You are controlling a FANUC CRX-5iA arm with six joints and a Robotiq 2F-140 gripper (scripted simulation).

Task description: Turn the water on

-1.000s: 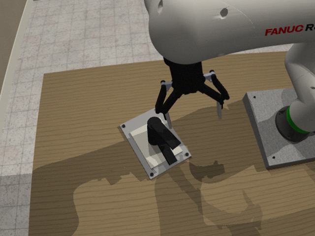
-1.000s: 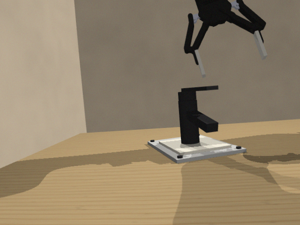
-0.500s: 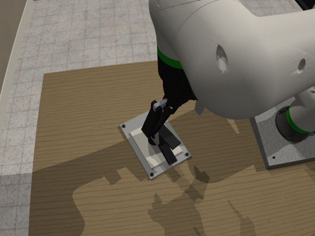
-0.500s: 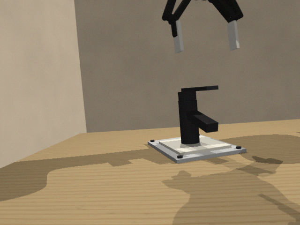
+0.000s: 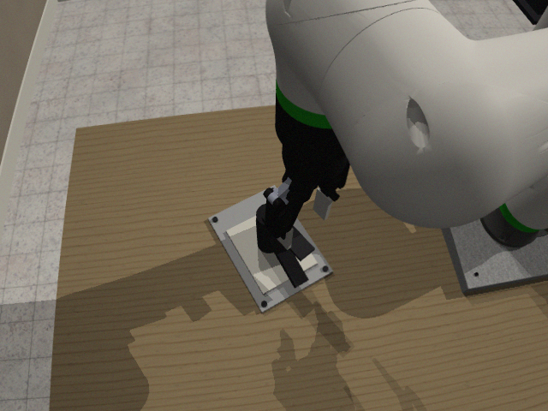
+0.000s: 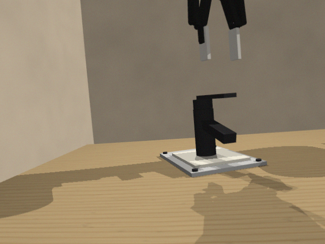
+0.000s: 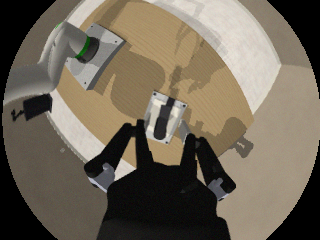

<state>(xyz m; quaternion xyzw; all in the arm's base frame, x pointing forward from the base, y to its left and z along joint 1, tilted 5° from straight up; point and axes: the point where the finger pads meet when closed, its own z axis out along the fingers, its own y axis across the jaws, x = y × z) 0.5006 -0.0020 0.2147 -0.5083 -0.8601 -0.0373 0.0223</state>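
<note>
The lever lies 1 cm ahead of my hand, 3 cm to the right of it and 10 cm below it. From my hand the other things lie so: tap: 3 cm ahead, 5 cm to the right, 16 cm below.
</note>
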